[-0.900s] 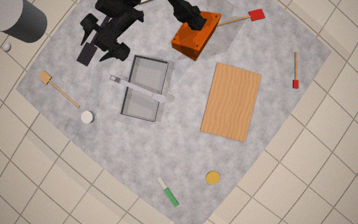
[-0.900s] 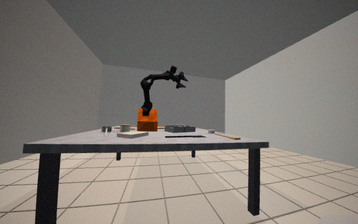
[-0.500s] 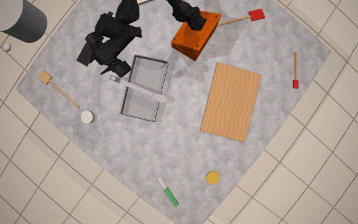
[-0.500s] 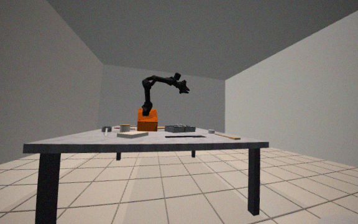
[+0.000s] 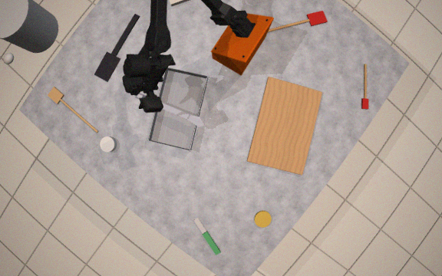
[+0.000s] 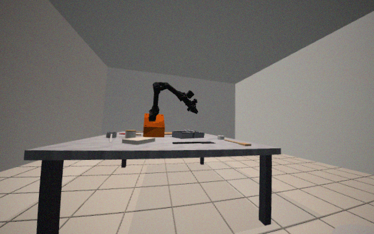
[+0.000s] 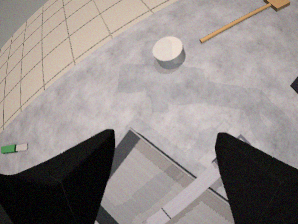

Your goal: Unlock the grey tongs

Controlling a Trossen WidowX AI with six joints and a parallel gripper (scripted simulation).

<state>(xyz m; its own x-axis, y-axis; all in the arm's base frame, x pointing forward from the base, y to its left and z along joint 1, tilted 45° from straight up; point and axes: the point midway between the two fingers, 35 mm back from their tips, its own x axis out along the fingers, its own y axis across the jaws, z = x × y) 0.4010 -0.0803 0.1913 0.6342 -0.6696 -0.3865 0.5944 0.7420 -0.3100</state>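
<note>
Now: gripper tip 5 cm past the roasting tin, 10 cm to the right of it and 23 cm above it. Also, from my gripper tip: black spatula (14 cm behind, 27 cm to the right, 25 cm below); wooden board (19 cm behind, 52 cm to the left, 25 cm below); white disc (22 cm ahead, 10 cm to the right, 24 cm below).
</note>
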